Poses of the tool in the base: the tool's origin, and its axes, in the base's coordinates. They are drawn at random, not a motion.
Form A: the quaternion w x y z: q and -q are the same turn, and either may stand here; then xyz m.
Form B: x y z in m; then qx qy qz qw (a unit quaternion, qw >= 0). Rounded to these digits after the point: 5 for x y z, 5 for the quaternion.
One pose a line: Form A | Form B
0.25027, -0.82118, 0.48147, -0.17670, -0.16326, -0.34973, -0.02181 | -0.16326, -0.34973, -0.02181, -0.82118, 0.48147, -0.17670, 0.25027
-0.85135, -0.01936, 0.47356, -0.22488, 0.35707, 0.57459, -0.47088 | 0.35707, 0.57459, -0.47088, 0.01936, -0.47356, 0.22488, 0.85135
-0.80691, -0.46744, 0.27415, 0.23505, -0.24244, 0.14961, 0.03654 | -0.24244, 0.14961, 0.03654, 0.46744, -0.27415, -0.23505, 0.80691
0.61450, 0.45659, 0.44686, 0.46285, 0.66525, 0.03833, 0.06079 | 0.66525, 0.03833, 0.06079, 0.45659, 0.44686, 0.46285, 0.61450
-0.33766, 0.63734, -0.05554, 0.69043, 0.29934, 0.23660, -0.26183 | 0.29934, 0.23660, -0.26183, -0.63734, 0.05554, -0.69043, 0.33766
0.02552, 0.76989, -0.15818, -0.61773, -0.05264, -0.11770, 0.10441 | -0.05264, -0.11770, 0.10441, 0.76989, -0.15818, -0.61773, 0.02552
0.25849, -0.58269, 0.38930, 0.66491, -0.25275, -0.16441, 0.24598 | -0.25275, -0.16441, 0.24598, -0.58269, 0.38930, 0.66491, 0.25849
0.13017, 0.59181, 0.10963, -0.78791, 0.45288, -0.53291, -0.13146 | 0.45288, -0.53291, -0.13146, 0.59181, 0.10963, -0.78791, 0.13017
